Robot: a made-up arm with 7 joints.
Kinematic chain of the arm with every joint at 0, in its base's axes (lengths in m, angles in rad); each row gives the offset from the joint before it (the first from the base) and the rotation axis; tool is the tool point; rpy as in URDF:
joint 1: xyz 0 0 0.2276 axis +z
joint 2: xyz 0 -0.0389 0.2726 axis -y
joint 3: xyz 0 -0.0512 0.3 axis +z
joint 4: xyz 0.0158 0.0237 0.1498 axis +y
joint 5: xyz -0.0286 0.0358 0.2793 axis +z
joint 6: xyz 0 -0.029 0.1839 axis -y
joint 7: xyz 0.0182 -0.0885 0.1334 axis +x
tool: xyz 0 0 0 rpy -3.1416 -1.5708 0
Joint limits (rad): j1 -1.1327..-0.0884 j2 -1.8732..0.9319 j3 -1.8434..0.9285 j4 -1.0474..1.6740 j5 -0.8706..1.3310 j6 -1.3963..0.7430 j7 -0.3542..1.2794
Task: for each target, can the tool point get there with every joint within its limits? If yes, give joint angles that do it. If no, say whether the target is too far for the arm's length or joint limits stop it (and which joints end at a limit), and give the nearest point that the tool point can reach.
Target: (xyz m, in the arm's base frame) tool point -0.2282 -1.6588 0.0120
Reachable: no: too far | nearest point -0.0600 -1.0032 0.2011 | short by 0.703 m
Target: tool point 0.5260 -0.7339 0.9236
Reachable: yes | joints -0.4197 -0.9267 -1.0082 0.6881 -0.4182 -0.6258 0.3517
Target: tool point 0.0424 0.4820 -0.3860
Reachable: no: joint limits stop it (at a limit: joint 1, joint 2, joint 5) | nearest point 0.1954 0.2366 -0.0837 | short by 0.418 m
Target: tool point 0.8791 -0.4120 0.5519
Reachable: yes | joints -0.2543 -1.5450 -0.6766 -0.1017 -0.2384 -1.1488 0.1117
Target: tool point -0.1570 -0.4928 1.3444
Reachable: yes | joints -0.8670 0.1142 -0.7330 1.1509 -0.6848 0.3621 0.3432
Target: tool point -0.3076 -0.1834 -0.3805
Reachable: no: joint limits stop it (at a limit: joint 1, joint 2, joint 5) | nearest point -0.1854 -0.2568 -0.1579 | short by 0.264 m
